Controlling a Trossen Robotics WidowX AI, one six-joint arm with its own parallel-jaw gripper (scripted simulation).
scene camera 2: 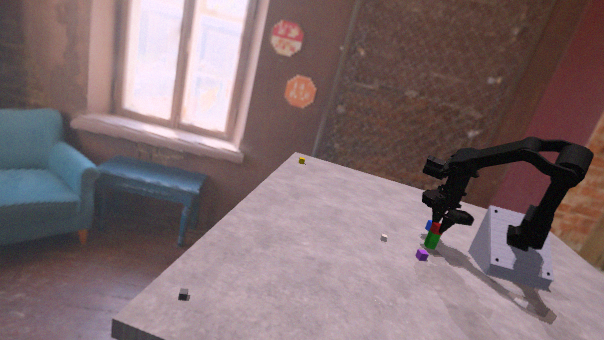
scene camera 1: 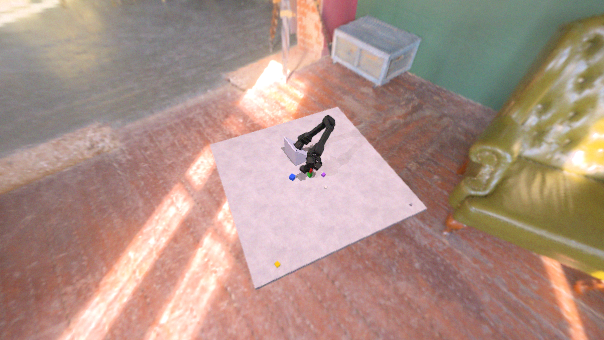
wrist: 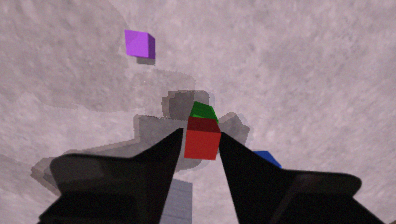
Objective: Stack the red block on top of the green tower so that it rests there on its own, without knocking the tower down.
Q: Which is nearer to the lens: the red block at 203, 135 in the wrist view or the purple block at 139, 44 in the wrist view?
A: The red block.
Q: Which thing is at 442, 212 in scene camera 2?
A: My gripper.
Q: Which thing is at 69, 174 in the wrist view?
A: My gripper.
